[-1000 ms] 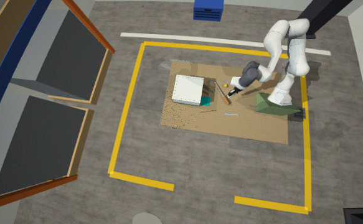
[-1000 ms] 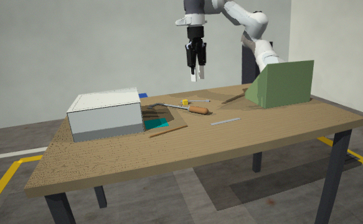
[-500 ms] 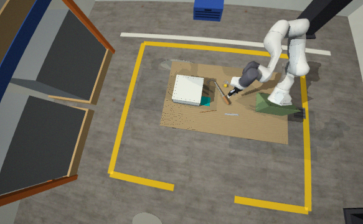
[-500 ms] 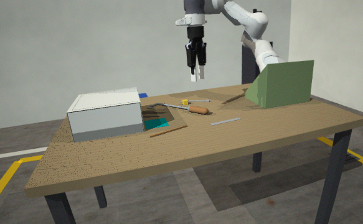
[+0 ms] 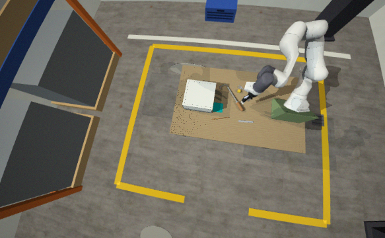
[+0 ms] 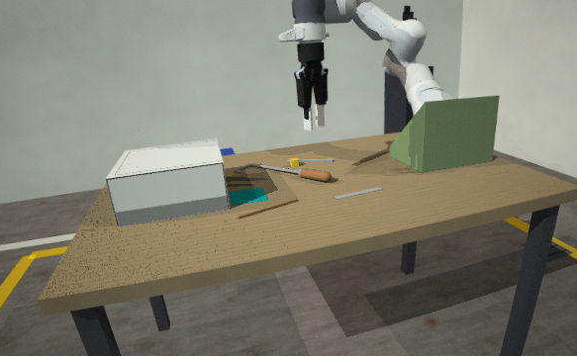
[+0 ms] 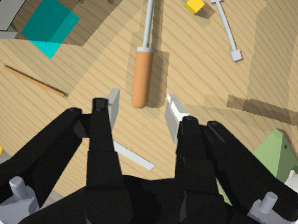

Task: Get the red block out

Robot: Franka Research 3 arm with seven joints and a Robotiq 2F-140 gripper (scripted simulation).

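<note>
Right now my hand is 9 cm short of the hook tool, 10 cm to the left of it and 19 cm above it. The rest, counted from my hand: yellow cube 18 cm to the right, 19 cm below; flat grey bar 5 cm behind, 16 cm to the left, 20 cm below; grey fork-like tool 8 cm behind, 19 cm to the right, 20 cm below.
</note>
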